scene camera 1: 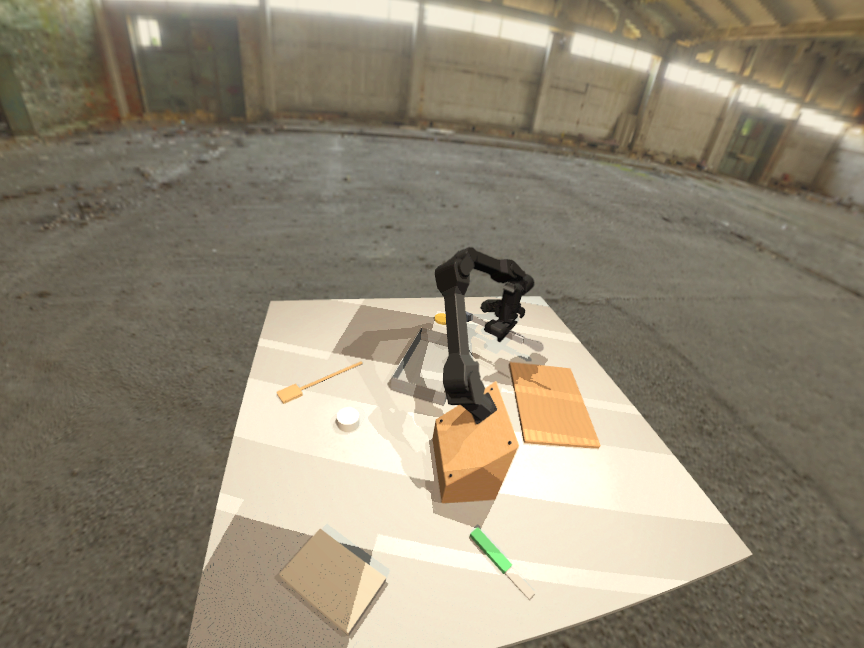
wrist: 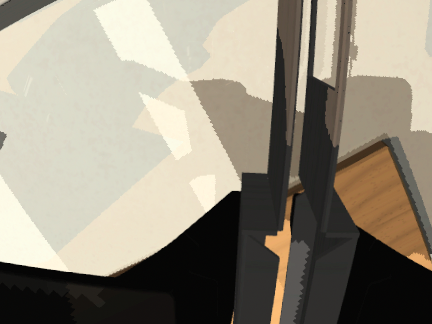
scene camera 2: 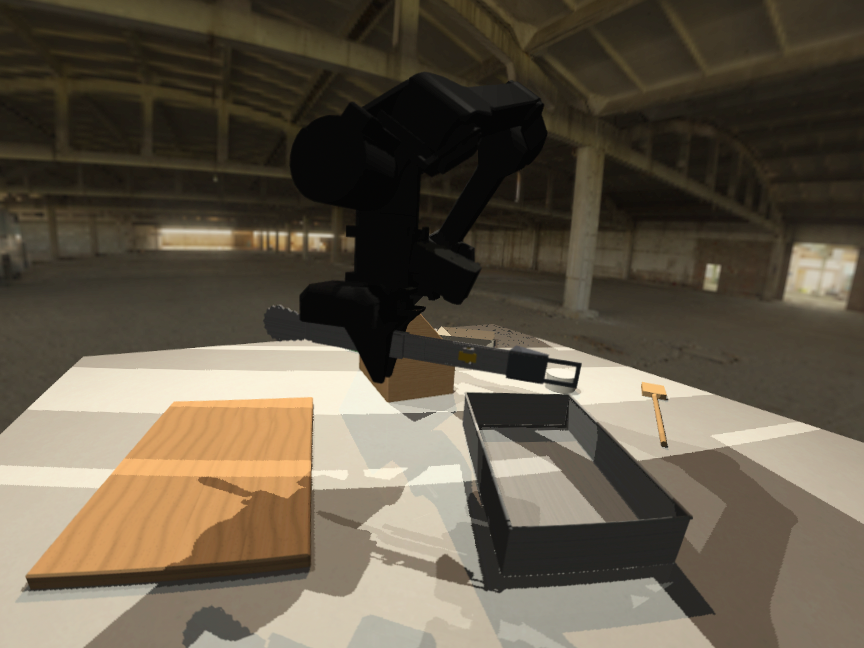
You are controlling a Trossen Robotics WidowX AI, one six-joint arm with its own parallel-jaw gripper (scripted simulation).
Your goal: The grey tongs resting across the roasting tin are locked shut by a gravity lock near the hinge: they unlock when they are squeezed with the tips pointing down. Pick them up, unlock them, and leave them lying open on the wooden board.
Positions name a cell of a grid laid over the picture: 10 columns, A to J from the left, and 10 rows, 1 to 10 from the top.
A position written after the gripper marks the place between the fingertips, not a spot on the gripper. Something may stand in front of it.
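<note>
A tan slab is visible (scene camera 1: D9) (scene camera 2: F6); in the wrist view the slab is out of frame. A green-handled tool is at (scene camera 1: F9), and the tool is out of frame in the wrist view. A wooden board shows (scene camera 2: C8) (scene camera 1: G7), as does a roasting tin (scene camera 2: G8). The gripper appears at (scene camera 2: E6), (scene camera 1: F6) and (wrist: G7).
</note>
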